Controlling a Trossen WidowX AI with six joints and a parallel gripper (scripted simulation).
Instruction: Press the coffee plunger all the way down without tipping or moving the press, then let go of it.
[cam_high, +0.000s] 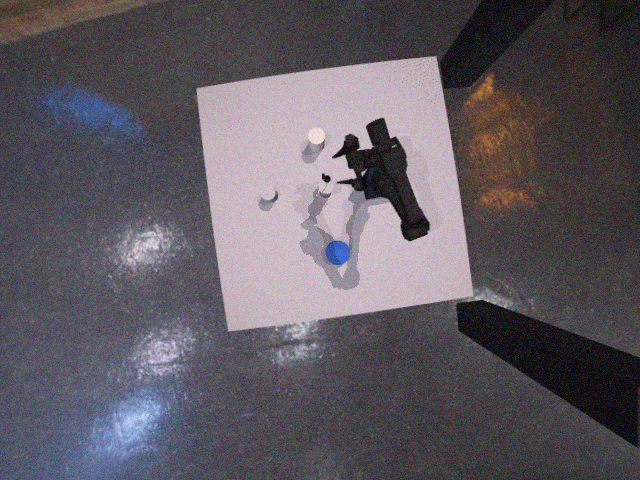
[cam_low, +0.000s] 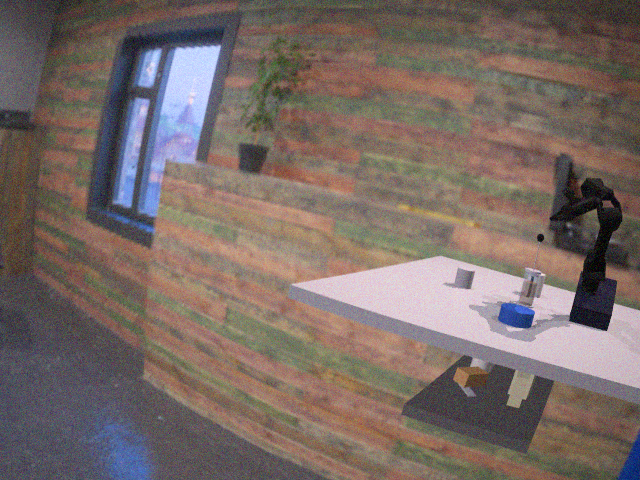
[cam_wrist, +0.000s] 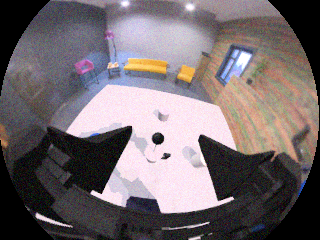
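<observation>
My gripper tip is now 210 mm above the coffee press, 30 mm short of it and 10 mm to the left of it. The rest, counted from my gripper tip: blue disc: 320 mm to the left, 310 mm below; then grey cylinder: 300 mm below, 300 mm ahead, 10 mm to the right.
</observation>
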